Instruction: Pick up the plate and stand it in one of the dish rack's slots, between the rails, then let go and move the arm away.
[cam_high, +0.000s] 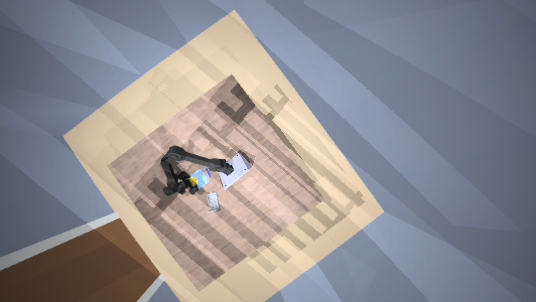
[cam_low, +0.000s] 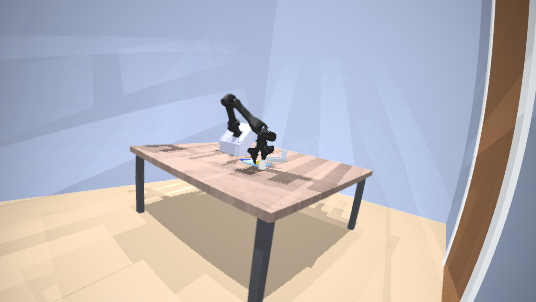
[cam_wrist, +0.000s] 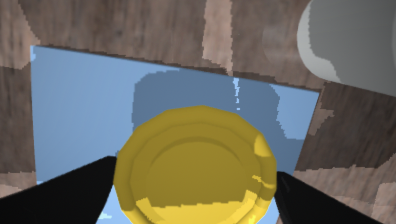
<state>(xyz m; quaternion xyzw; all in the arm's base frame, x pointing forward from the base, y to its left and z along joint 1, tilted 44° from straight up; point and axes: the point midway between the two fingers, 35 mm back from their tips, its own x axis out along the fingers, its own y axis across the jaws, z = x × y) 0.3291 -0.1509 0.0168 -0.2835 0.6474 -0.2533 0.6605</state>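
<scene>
Now: the grey dish rack 4 cm behind my gripper tip, 23 cm to the left of it and 2 cm above it. Also, from my gripper tip: yellow plate 1 cm above; blue spoon 14 cm behind, 1 cm to the left; pale grey cup 8 cm ahead, 6 cm to the right, 2 cm above.
</scene>
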